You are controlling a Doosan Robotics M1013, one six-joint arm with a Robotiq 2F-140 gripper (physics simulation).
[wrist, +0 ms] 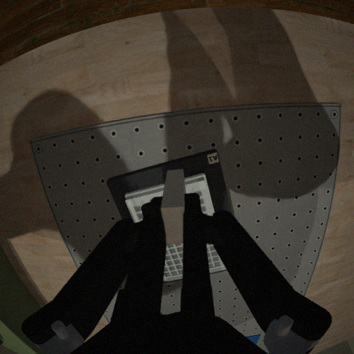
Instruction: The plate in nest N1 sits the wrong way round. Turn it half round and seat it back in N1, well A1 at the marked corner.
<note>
In view: the gripper [176, 183] and a well plate [136, 198].
</note>
